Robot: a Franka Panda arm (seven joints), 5 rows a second.
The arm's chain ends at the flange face. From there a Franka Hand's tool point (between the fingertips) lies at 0.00 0.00 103.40 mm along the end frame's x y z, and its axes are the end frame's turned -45 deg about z.
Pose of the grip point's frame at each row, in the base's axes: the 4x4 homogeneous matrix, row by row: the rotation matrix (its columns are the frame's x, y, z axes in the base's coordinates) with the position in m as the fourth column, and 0 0 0 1 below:
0.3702 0.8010 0.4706 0.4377; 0.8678 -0.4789 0.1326 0.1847; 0.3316 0.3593 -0.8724 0.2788; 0 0 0 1
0.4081 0.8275 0.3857 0.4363; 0.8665 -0.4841 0.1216 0.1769; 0.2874 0.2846 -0.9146 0.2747; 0 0 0 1
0.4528 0.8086 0.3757 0.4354; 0.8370 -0.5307 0.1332 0.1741; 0.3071 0.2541 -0.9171 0.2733; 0 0 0 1
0.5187 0.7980 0.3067 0.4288; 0.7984 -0.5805 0.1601 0.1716; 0.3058 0.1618 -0.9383 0.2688; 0 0 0 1
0.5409 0.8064 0.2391 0.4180; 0.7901 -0.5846 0.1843 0.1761; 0.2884 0.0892 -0.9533 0.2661; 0 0 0 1
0.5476 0.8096 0.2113 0.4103; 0.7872 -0.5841 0.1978 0.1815; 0.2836 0.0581 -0.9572 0.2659; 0 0 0 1
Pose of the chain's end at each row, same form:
0.8282 0.3046 0.4706 0.3890; 0.2750 -0.9523 0.1326 0.1710; 0.4885 0.0196 -0.8724 0.3690; 0 0 0 1
0.8737 0.2966 0.3857 0.3964; 0.2704 -0.9550 0.1216 0.1643; 0.4045 -0.0020 -0.9146 0.3693; 0 0 0 1
0.8919 0.2516 0.3757 0.3966; 0.2166 -0.9671 0.1332 0.1603; 0.3968 -0.0375 -0.9171 0.3681; 0 0 0 1
0.9310 0.1975 0.3067 0.3971; 0.1541 -0.9750 0.1601 0.1550; 0.3306 -0.1018 -0.9383 0.3658; 0 0 0 1
0.9527 0.1877 0.2391 0.3933; 0.1453 -0.9721 0.1843 0.1570; 0.2670 -0.1409 -0.9533 0.3647; 0 0 0 1
0.9597 0.1853 0.2113 0.3885; 0.1436 -0.9697 0.1978 0.1610; 0.2416 -0.1595 -0.9572 0.3649; 0 0 0 1

